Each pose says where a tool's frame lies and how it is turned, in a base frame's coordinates. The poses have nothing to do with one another.
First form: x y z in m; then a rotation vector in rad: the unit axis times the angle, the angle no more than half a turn.
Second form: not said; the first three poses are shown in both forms.
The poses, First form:
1: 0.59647 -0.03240 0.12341 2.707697 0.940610 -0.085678
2: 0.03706 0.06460 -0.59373 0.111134 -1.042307 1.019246
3: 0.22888 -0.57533 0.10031 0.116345 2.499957 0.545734
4: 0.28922 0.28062 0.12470 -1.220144 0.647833 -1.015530
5: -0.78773 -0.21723 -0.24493 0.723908 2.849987 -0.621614
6: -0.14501 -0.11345 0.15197 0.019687 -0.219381 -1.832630
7: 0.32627 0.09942 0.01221 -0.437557 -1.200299 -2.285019
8: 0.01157 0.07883 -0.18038 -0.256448 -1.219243 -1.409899
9: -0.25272 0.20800 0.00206 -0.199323 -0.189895 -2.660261
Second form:
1:
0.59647 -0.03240 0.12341
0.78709 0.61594 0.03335
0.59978 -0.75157 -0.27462
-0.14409 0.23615 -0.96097

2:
0.03706 0.06460 -0.59373
0.11367 -0.74132 -0.66145
0.64470 0.56160 -0.51862
0.75593 -0.36749 0.54177

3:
0.22888 -0.57533 0.10031
-0.83261 -0.03537 0.55273
0.19819 0.91285 0.35696
-0.51719 0.40675 -0.75304

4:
0.28922 0.28062 0.12470
0.43571 0.27878 0.85583
-0.89359 0.01994 0.44843
0.10795 -0.96015 0.25780

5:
-0.78773 -0.21723 -0.24493
-0.87526 0.48276 0.02951
0.42663 0.79935 -0.42313
-0.22785 -0.35776 -0.90559

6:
-0.14501 -0.11345 0.15197
-0.27142 0.95393 -0.12785
-0.95715 -0.25361 0.13978
0.10092 0.16031 0.98189

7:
0.32627 0.09942 0.01221
-0.81386 0.57947 0.04294
-0.29348 -0.47372 0.83033
0.50150 0.66317 0.55561

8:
0.01157 0.07883 -0.18038
-0.28149 0.82878 -0.48361
-0.59813 0.24255 0.76381
0.75034 0.50427 0.42744

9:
-0.25272 0.20800 0.00206
-0.88235 0.45795 0.10835
-0.43791 -0.88332 0.16725
0.17230 0.10012 0.97994

